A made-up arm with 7 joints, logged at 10 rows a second.
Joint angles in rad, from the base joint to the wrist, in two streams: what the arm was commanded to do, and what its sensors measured. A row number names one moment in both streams.
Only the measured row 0 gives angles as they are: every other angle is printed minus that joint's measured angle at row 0.
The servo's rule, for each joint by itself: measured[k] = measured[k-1] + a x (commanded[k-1-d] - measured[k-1]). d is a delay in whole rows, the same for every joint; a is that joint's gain. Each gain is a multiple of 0.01, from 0.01 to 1. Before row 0 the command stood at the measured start. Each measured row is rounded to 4 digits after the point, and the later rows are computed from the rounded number. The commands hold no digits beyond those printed.
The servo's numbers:
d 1
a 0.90 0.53 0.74 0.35 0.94 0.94 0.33
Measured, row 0:
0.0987, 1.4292, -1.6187, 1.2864, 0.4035, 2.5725, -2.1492
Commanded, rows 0 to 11:
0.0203, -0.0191, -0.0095, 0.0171, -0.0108, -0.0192, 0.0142
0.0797, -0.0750, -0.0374, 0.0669, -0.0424, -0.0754, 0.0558
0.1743, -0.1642, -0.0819, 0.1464, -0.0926, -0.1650, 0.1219
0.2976, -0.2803, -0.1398, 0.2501, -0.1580, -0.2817, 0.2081
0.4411, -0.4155, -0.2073, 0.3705, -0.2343, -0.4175, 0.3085
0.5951, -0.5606, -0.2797, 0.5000, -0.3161, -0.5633, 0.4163
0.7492, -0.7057, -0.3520, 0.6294, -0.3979, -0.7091, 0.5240
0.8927, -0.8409, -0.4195, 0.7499, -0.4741, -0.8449, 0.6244
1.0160, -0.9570, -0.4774, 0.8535, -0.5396, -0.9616, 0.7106
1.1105, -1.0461, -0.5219, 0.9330, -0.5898, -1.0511, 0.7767
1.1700, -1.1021, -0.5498, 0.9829, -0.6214, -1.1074, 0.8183
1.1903, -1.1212, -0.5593, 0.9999, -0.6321, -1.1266, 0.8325
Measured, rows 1 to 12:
0.0000, 0.0000, 0.0000, 0.0000, 0.0000, 0.0000, 0.0000
0.0183, -0.0101, -0.0070, 0.0060, -0.0102, -0.0180, 0.0047
0.0736, -0.0445, -0.0295, 0.0273, -0.0405, -0.0720, 0.0216
0.1642, -0.1079, -0.0683, 0.0690, -0.0895, -0.1594, 0.0547
0.2843, -0.1993, -0.1212, 0.1324, -0.1539, -0.2744, 0.1053
0.4254, -0.3139, -0.1849, 0.2157, -0.2295, -0.4089, 0.1724
0.5781, -0.4447, -0.2551, 0.3152, -0.3109, -0.5540, 0.2529
0.7321, -0.5830, -0.3268, 0.4252, -0.3927, -0.6998, 0.3424
0.8766, -0.7197, -0.3954, 0.5388, -0.4692, -0.8362, 0.4355
1.0021, -0.8455, -0.4561, 0.6489, -0.5354, -0.9541, 0.5263
1.0997, -0.9518, -0.5048, 0.7483, -0.5865, -1.0453, 0.6089
1.1630, -1.0315, -0.5381, 0.8304, -0.6193, -1.1037, 0.6780

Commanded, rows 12 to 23:
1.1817, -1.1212, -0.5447, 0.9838, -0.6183, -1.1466, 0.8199
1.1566, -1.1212, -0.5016, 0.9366, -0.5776, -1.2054, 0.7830
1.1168, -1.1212, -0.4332, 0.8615, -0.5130, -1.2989, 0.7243
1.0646, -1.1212, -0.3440, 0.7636, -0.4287, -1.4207, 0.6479
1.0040, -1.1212, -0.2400, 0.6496, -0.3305, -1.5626, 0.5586
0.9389, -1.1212, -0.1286, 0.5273, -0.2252, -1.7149, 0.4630
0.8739, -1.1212, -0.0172, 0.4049, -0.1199, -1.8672, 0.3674
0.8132, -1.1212, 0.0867, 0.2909, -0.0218, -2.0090, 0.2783
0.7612, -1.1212, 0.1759, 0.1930, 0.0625, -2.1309, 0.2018
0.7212, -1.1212, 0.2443, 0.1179, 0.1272, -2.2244, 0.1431
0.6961, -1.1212, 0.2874, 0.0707, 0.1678, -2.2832, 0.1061
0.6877, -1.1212, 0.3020, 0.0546, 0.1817, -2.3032, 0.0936
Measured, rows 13 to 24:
1.1876, -1.0790, -0.5538, 0.8897, -0.6313, -1.1252, 0.7290
1.1823, -1.1014, -0.5471, 0.9226, -0.6191, -1.1453, 0.7590
1.1592, -1.1119, -0.5134, 0.9275, -0.5801, -1.2018, 0.7669
1.1210, -1.1168, -0.4541, 0.9044, -0.5170, -1.2931, 0.7528
1.0702, -1.1191, -0.3726, 0.8551, -0.4340, -1.4130, 0.7182
1.0106, -1.1202, -0.2745, 0.7832, -0.3367, -1.5536, 0.6655
0.9461, -1.1207, -0.1665, 0.6936, -0.2319, -1.7052, 0.5987
0.8811, -1.1210, -0.0560, 0.5926, -0.1266, -1.8575, 0.5224
0.8200, -1.1211, 0.0496, 0.4870, -0.0281, -1.9999, 0.4418
0.7671, -1.1212, 0.1431, 0.3841, 0.0571, -2.1230, 0.3626
0.7258, -1.1212, 0.2180, 0.2909, 0.1230, -2.2183, 0.2902
0.6991, -1.1212, 0.2694, 0.2138, 0.1651, -2.2793, 0.2294

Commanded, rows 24 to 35:
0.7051, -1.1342, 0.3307, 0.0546, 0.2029, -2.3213, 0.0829
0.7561, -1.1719, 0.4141, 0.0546, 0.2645, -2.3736, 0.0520
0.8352, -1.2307, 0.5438, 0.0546, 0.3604, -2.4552, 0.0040
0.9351, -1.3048, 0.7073, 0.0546, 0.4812, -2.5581, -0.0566
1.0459, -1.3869, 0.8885, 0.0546, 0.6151, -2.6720, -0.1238
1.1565, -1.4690, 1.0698, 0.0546, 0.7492, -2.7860, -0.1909
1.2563, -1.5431, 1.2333, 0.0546, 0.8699, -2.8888, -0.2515
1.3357, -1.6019, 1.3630, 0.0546, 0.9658, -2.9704, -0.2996
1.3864, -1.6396, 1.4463, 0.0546, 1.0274, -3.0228, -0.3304
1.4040, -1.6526, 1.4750, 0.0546, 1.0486, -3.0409, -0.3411
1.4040, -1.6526, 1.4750, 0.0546, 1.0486, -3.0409, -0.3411
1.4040, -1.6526, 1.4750, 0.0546, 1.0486, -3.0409, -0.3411
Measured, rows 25 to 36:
0.6888, -1.1212, 0.2935, 0.1581, 0.1807, -2.3018, 0.1846
0.7035, -1.1281, 0.3210, 0.1219, 0.2016, -2.3201, 0.1510
0.7508, -1.1513, 0.3899, 0.0983, 0.2607, -2.3704, 0.1183
0.8268, -1.1934, 0.5038, 0.0830, 0.3544, -2.4501, 0.0806
0.9243, -1.2524, 0.6544, 0.0731, 0.4736, -2.5516, 0.0353
1.0337, -1.3237, 0.8276, 0.0666, 0.6066, -2.6648, -0.0172
1.1442, -1.4007, 1.0068, 0.0624, 0.7406, -2.7787, -0.0745
1.2451, -1.4762, 1.1744, 0.0597, 0.8621, -2.8822, -0.1329
1.3266, -1.5428, 1.3140, 0.0579, 0.9596, -2.9651, -0.1879
1.3804, -1.5941, 1.4119, 0.0567, 1.0233, -3.0193, -0.2349
1.4016, -1.6251, 1.4586, 0.0560, 1.0471, -3.0396, -0.2699
1.4038, -1.6397, 1.4707, 0.0555, 1.0485, -3.0408, -0.2934

